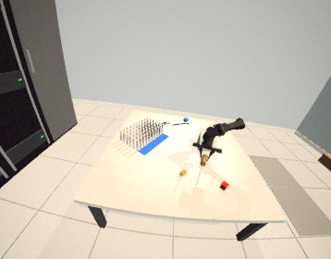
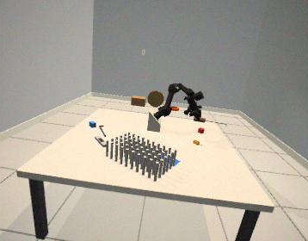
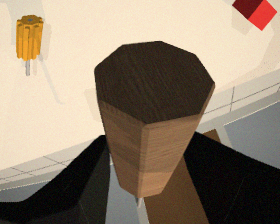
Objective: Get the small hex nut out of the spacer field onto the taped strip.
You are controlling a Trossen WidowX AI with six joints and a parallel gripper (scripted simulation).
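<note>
My gripper tip is 160 mm above the orange-handled tool, 110 mm short of it and 20 mm to the left of it. Also, from my gripper tip: flat grey tool: 740 mm to the right, 230 mm ahead, 160 mm below; then blue taped strip: 370 mm to the right, 320 mm ahead, 170 mm below; then red cube: 170 mm behind, 150 mm below, 80 mm to the left.
</note>
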